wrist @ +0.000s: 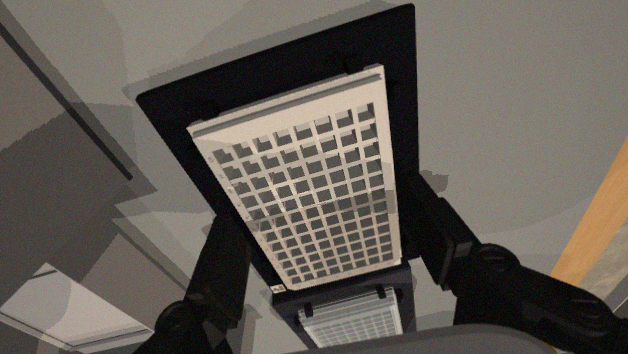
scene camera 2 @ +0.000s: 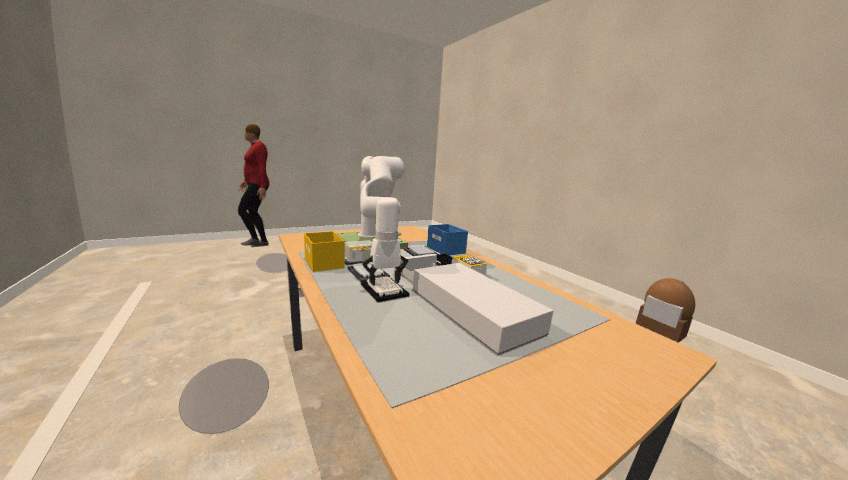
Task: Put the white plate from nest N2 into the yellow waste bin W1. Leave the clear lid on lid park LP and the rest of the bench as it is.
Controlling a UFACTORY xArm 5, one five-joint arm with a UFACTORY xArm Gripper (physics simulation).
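Seen in the pictures: gripper, between the fingertips: [wrist: 320,215] [scene camera 2: 385,283]; arm's base, origin of its link: [scene camera 2: 369,235].
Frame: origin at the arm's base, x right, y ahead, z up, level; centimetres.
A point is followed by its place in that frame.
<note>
The white plate [scene camera 2: 387,286] {x 18.6, y 68.1, z -0.4 cm} [wrist: 300,114] {x 19.1, y 71.3, z -0.3 cm} lies in a black nest [scene camera 2: 386,298] {x 21.3, y 73.7, z -2.0 cm} [wrist: 280,75] {x 18.7, y 72.6, z -1.8 cm}, its grid of square wells facing up. My gripper [scene camera 2: 385,278] {x 18.6, y 66.0, z 0.0 cm} [wrist: 320,215] {x 18.6, y 66.0, z 0.0 cm} is open and empty, its fingers apart on either side of the plate's long edges, low over the nest. Whether the fingertips touch the plate cannot be told. In the wrist view a clear gridded piece [wrist: 352,317] {x 18.4, y 53.7, z -0.3 cm}, seemingly the clear lid, sits on a second black holder beyond the plate; its label does not show. The yellow waste bin [scene camera 2: 324,255] {x 33.8, y 38.7, z 3.6 cm} stands behind and left of the gripper in the scene view.
A long white box [scene camera 2: 482,303] {x 4.1, y 101.2, z 5.4 cm} lies to the right of the nest. A blue bin [scene camera 2: 447,239] {x -26.5, y 38.4, z 5.6 cm} and a yellow-topped rack [scene camera 2: 470,260] {x -18.5, y 67.1, z 4.7 cm} stand farther back right. A pale grey unit [scene camera 2: 419,259] {x -1.6, y 54.7, z 3.1 cm} is close behind the gripper. A person [scene camera 2: 255,166] stands beyond the table.
</note>
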